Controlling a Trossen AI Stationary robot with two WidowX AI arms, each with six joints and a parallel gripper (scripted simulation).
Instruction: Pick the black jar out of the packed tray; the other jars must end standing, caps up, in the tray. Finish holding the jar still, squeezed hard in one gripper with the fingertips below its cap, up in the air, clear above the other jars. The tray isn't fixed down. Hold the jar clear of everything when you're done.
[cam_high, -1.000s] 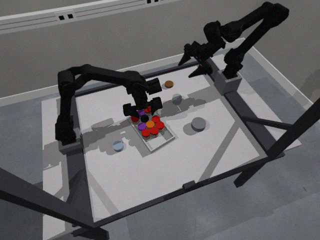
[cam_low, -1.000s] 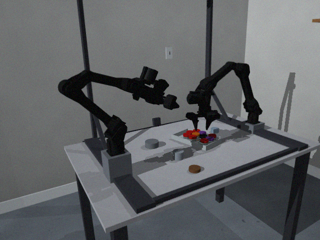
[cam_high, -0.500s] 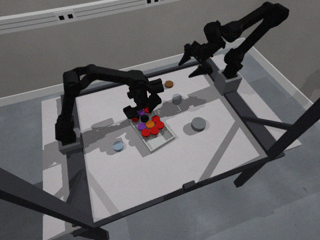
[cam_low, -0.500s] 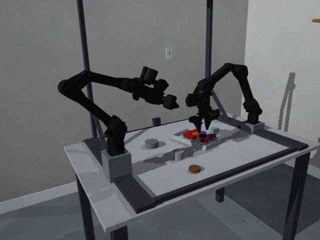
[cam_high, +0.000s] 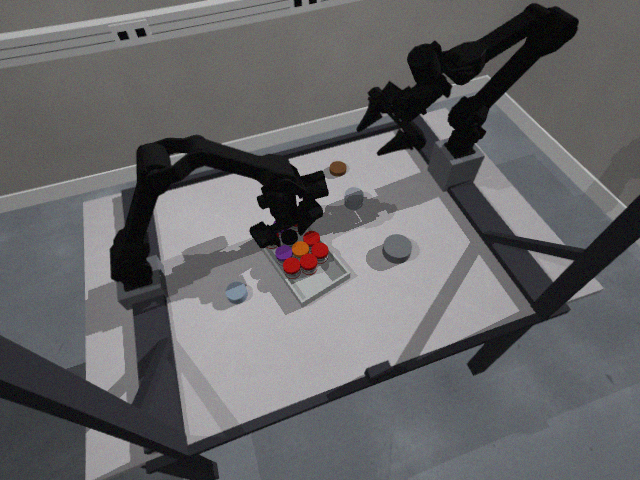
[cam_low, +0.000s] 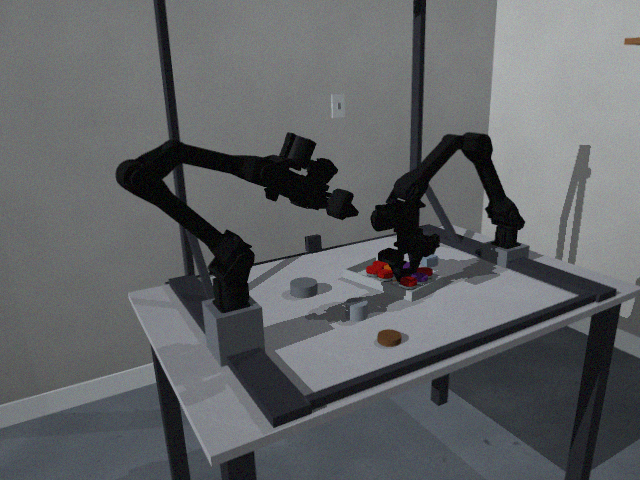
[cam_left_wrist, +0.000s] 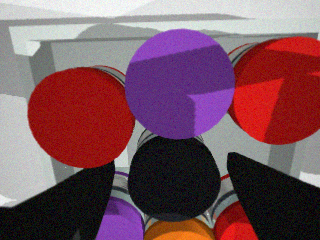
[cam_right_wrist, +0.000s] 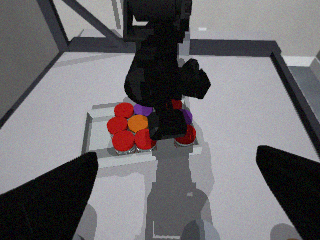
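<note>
Right now my left hand is 30 mm above the black jar. Also, from my left hand: light blue cylinder 90 mm behind, 180 mm to the left, 50 mm below; then orange jar 50 mm behind, 10 mm to the right, 30 mm below; then purple jar 40 mm behind, 30 mm to the left, 30 mm below.
</note>
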